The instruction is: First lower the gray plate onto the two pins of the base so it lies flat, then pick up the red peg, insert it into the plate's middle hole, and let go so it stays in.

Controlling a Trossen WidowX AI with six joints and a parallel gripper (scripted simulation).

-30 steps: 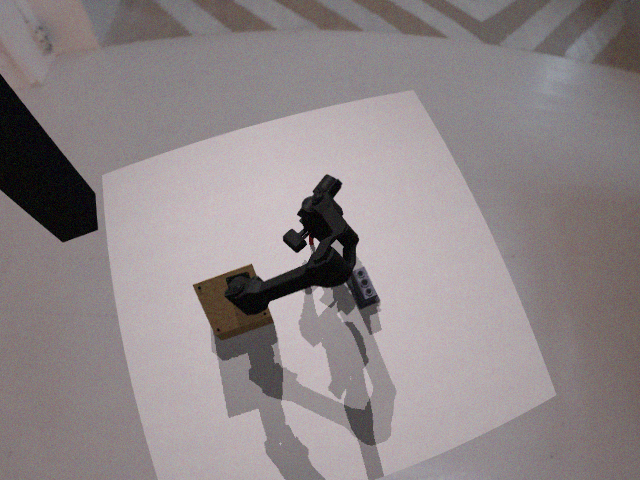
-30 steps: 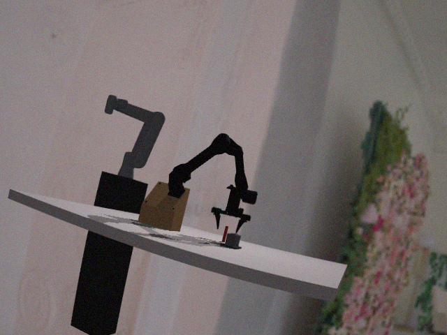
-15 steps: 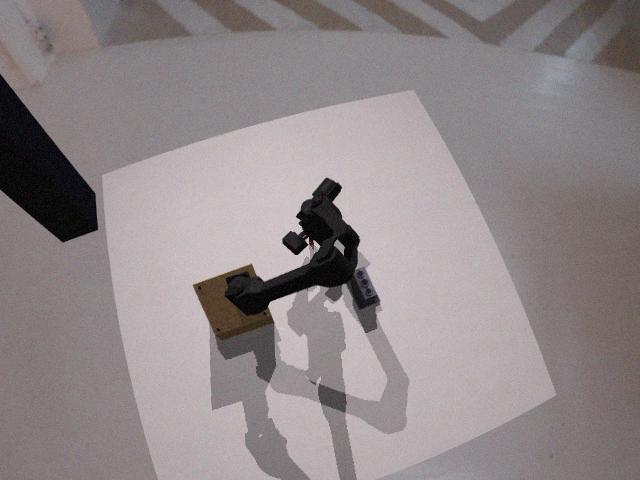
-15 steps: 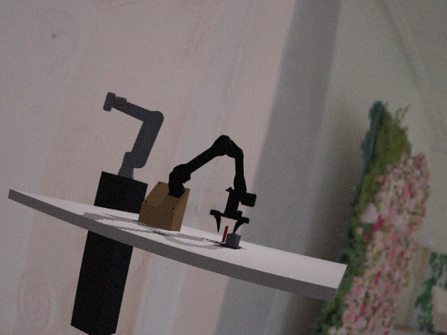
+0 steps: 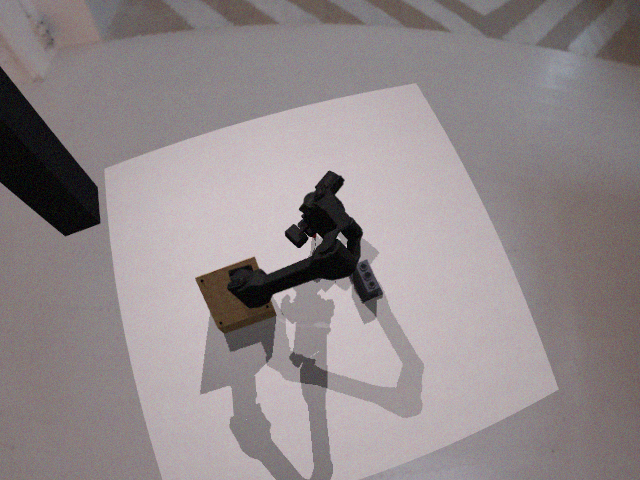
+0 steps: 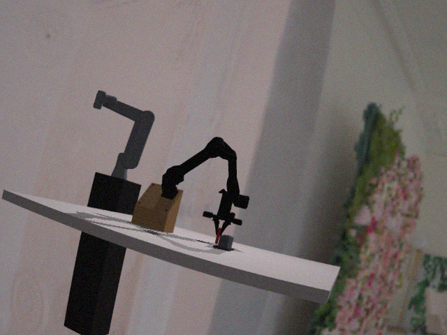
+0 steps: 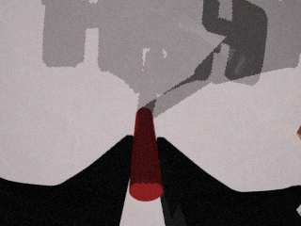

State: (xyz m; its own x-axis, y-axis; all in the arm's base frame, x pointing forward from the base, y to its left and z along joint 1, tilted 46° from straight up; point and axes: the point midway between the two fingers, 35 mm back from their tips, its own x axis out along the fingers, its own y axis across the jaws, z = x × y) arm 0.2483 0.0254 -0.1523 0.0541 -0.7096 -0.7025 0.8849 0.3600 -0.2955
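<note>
My gripper tip is 100 mm short of the gray plate and 190 mm to the left of it. Round my gripper tip: dark base: 100 mm ahead, 190 mm to the right, 30 mm below; then red peg: right at my gripper tip.
</note>
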